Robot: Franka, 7 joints.
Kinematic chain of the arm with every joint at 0, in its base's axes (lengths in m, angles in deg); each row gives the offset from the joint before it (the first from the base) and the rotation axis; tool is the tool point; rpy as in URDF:
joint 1: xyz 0 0 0.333 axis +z
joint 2: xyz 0 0 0 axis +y
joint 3: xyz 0 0 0.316 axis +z
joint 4: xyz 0.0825 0 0 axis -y
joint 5: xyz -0.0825 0 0.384 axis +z
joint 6: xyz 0 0 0 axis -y
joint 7: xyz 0.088 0 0 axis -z
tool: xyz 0 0 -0.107 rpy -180 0 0
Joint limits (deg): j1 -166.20..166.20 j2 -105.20..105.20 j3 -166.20..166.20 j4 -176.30..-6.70 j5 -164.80..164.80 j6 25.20..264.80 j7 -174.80..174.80
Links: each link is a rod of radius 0.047 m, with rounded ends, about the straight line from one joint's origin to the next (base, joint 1, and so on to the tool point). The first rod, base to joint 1, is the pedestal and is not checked.
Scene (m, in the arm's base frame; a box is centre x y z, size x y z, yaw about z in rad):
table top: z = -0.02
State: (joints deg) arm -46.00 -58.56 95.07 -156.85 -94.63 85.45 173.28
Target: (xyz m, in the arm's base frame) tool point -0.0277 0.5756 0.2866
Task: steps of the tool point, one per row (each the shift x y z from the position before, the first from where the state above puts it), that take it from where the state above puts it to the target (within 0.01 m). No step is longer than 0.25 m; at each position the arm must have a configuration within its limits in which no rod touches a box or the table.
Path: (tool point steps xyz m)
1: -0.0489 0.1717 -0.0215
2: -0.1251 0.1446 -0.0277
3: -0.1844 0.0870 -0.0286

